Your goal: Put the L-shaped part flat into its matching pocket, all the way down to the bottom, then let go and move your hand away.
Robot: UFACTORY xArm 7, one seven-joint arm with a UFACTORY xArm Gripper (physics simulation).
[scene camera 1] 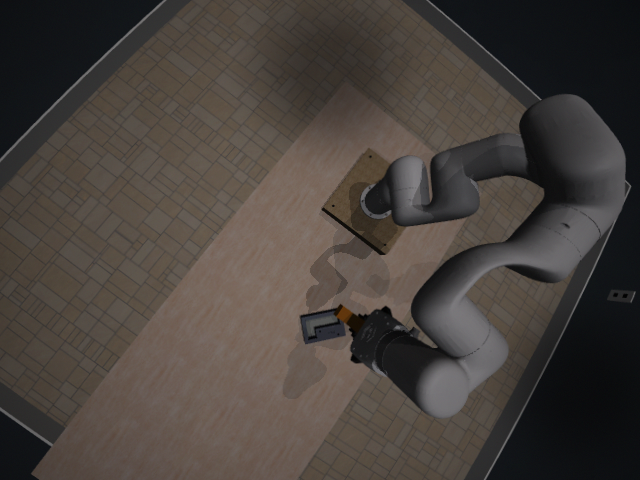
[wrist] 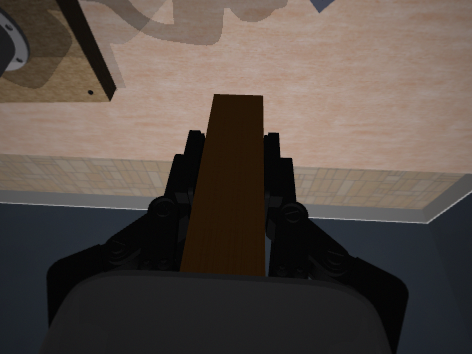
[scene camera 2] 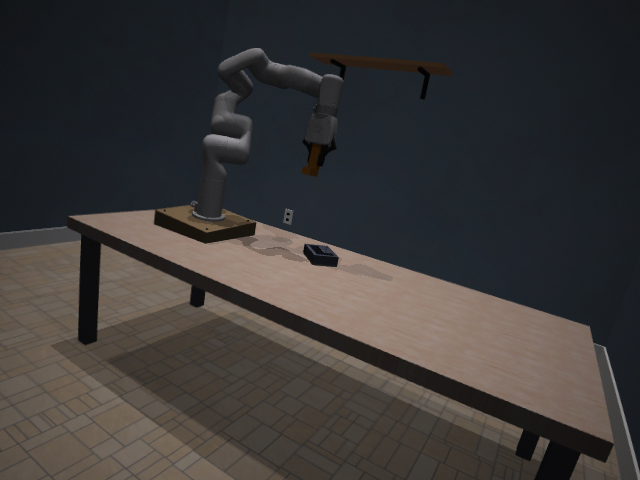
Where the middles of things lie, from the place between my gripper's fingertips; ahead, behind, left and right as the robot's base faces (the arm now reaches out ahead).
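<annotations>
I see the dark block with L-shaped pocket (scene camera 1: 319, 326), and counting from my hand I find it 80 mm ahead, 10 mm to the left and 310 mm below.
</annotations>
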